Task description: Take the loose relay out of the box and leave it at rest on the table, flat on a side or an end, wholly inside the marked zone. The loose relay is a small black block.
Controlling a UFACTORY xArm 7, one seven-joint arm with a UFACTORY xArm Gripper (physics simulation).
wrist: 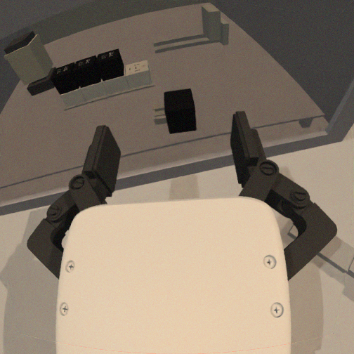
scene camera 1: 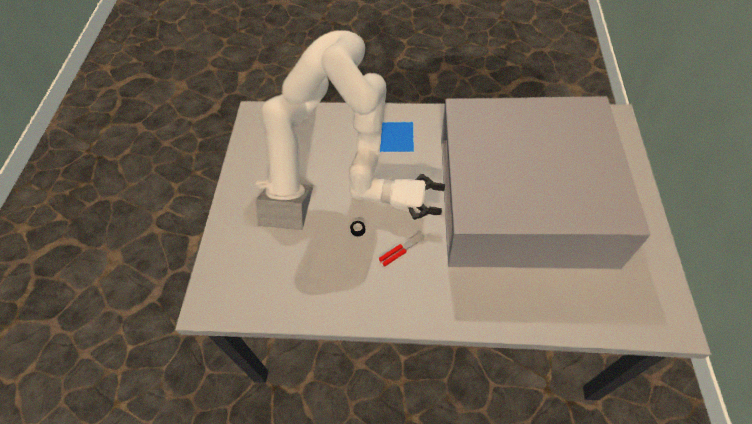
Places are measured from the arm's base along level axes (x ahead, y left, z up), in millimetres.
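Pixels of known places: gripper, between the fingertips: [scene camera 1: 443, 199]; arm's base, origin of its link: [scene camera 1: 285, 192].
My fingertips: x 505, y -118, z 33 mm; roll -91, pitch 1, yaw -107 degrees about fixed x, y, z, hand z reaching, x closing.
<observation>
For each thing: its top centre in the pictures, then the offset to it from my fingertips. Level surfaces: height alone.
- box, centre of its top: [scene camera 1: 536, 159] 271 mm ahead, 22 mm left, 126 mm up
- marked zone, centre of its top: [scene camera 1: 394, 136] 114 mm back, 347 mm left, 76 mm down
- Red-handled pliers, centre of its top: [scene camera 1: 402, 247] 145 mm back, 120 mm right, 65 mm down
- black ring, centre of its top: [scene camera 1: 357, 227] 278 mm back, 32 mm right, 58 mm down
- table, height of its surface: 77 mm down
The loose relay [wrist: 180, 111] is a small black block with pale pins on its left side in the wrist view. It lies inside the box [scene camera 1: 542, 163] [wrist: 280, 90], a little behind its front edge; the box's roof hides it in the scene view. My gripper [scene camera 1: 442, 199] [wrist: 171, 131] is open and empty, with its fingertips at the box's open side. In the wrist view the relay shows between and beyond the two fingertips, nearer the right one. The marked zone [scene camera 1: 397, 136] is a blue square on the table, behind the gripper and left of the box in the scene view.
Inside the box, three black relays [wrist: 88, 71] sit in a row of pale sockets [wrist: 107, 90]. A pale block [wrist: 30, 60] and a grey bracket [wrist: 211, 22] stand near them. Red-handled pliers [scene camera 1: 393, 254] and a black ring [scene camera 1: 357, 234] lie on the table [scene camera 1: 263, 294].
</observation>
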